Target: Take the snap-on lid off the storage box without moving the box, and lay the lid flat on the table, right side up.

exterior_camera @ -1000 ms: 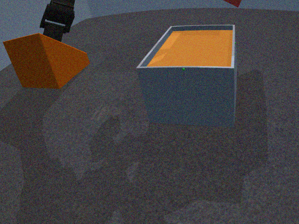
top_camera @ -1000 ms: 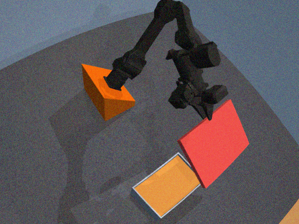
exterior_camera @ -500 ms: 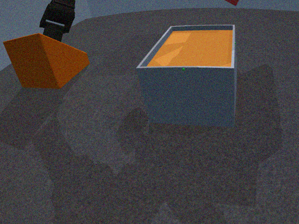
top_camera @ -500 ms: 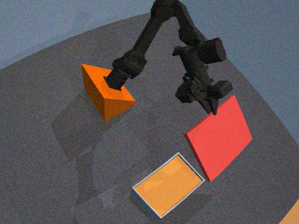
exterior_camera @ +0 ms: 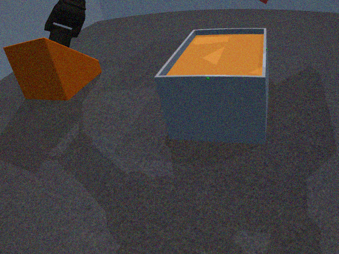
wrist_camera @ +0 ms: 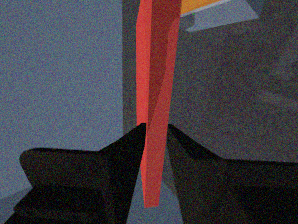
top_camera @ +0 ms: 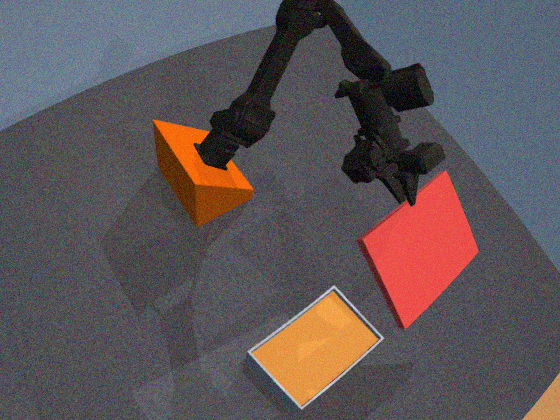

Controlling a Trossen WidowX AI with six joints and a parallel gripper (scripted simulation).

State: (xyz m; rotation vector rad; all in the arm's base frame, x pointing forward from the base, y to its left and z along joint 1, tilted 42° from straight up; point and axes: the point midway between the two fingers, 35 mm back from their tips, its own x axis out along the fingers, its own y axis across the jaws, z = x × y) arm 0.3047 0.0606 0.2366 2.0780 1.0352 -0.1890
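The red lid is 7 cm ahead of my gripper tip, 1 cm to the left of it and 4 cm below it. Round my gripper tip: pale blue storage box 12 cm ahead, 21 cm to the right, 18 cm below.
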